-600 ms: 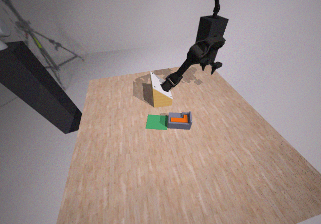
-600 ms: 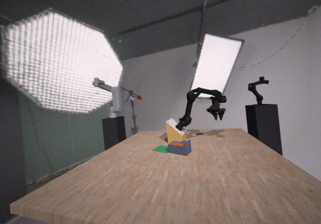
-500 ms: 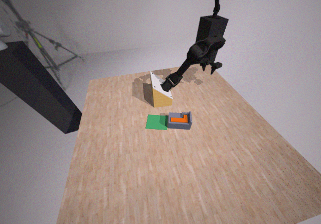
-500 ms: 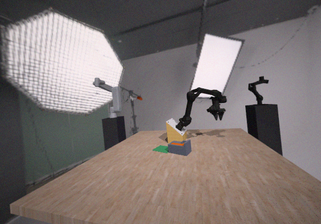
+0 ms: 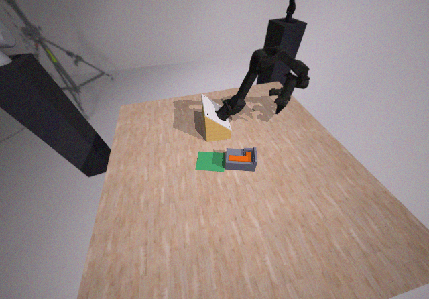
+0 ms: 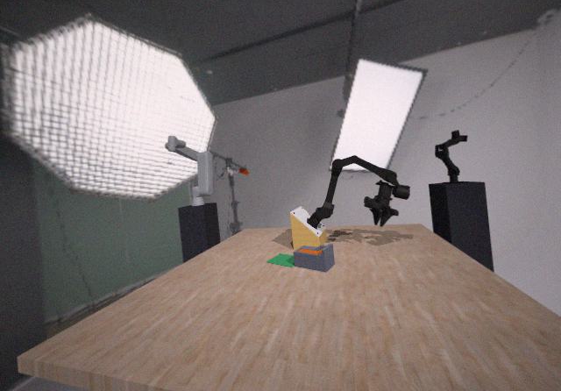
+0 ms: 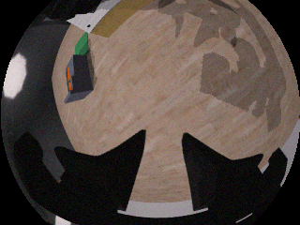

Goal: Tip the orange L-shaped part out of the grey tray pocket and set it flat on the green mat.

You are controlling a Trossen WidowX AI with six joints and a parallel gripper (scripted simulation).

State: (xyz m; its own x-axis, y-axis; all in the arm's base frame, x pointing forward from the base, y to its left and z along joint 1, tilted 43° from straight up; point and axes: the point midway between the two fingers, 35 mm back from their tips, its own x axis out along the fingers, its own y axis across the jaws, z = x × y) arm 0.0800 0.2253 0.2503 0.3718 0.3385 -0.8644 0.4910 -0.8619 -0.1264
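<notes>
Right now the orange L-shaped part is 310 mm to the right of my gripper tip, 170 mm ahead of it and 70 mm below it. Round my gripper tip: green mat: 460 mm to the right, 130 mm below, 100 mm ahead.
</notes>
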